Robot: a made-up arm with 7 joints.
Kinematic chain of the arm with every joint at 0, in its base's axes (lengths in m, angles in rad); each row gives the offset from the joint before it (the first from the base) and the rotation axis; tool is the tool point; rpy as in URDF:
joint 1: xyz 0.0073 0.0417 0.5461 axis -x
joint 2: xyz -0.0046 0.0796 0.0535 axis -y
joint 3: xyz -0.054 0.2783 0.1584 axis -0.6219 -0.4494 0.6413
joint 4: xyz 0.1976 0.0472 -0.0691 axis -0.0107 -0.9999 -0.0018
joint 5: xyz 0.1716 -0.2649 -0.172 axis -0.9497 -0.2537 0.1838
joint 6: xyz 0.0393 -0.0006 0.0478 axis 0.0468 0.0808 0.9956
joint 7: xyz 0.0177 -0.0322 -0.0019 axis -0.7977 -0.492 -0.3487
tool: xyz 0.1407 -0.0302 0.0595 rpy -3.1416 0 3.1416
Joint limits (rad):
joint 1: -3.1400..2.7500
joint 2: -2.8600..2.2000
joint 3: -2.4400..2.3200
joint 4: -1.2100..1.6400
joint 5: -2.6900..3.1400
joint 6: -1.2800..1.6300
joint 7: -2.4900..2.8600
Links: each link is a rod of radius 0.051 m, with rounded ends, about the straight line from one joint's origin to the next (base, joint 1, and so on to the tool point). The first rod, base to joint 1, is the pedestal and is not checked.
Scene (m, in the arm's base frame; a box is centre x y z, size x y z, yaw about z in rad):
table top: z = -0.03
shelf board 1: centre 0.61 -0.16 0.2 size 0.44 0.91 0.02 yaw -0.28
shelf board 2: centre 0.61 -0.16 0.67 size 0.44 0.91 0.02 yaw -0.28
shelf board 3: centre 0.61 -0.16 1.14 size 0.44 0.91 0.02 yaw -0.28
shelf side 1: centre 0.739 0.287 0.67 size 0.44 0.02 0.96 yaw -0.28
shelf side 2: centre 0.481 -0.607 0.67 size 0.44 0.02 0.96 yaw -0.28
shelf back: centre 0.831 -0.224 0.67 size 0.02 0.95 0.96 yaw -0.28
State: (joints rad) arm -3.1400 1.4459 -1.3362 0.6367 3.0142 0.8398 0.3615
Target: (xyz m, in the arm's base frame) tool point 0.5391 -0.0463 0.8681
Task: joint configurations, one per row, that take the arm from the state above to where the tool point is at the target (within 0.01 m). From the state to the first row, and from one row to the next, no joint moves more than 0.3 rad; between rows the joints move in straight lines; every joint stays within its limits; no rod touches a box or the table.
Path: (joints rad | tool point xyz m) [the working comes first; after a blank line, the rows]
Joints at the target: -2.2105 1.3978 -1.6781 0.5524 3.1400 1.1397 0.3326
Straight joint move there: touches shelf board 2.

1: -3.0000 1.4212 -1.4168 0.8954 2.7836 0.6337 0.3242 | 0.4398 -0.0899 0.4237
2: -2.8600 1.3964 -1.4974 1.1540 2.5530 0.4275 0.2868 | 0.3410 -0.0595 0.4208
3: -2.7200 1.3717 -1.5779 1.4127 2.3224 0.2214 0.2495 | 0.2204 -0.0448 0.4386
4: -2.8128 1.1952 -1.6461 1.3570 2.5593 0.4904 0.2313 | 0.3095 0.0164 0.5403
5: -2.9056 1.0187 -1.7143 1.3013 2.7963 0.7595 0.2132 | 0.3293 0.0496 0.7006
6: -2.9984 0.8423 -1.7825 1.2457 3.0332 1.0285 0.1950 | 0.2628 0.0332 0.8681
7: -2.7358 1.0275 -1.7477 1.0146 3.0688 1.0656 0.2409 | 0.3861 0.0305 0.8539
8: -2.4731 1.2127 -1.7129 0.7835 3.1044 1.1026 0.2867 | 0.4806 -0.0012 0.8451
9: -2.2105 1.3978 -1.6781 0.5524 3.1400 1.1397 0.3326 | 0.5391 -0.0463 0.8681

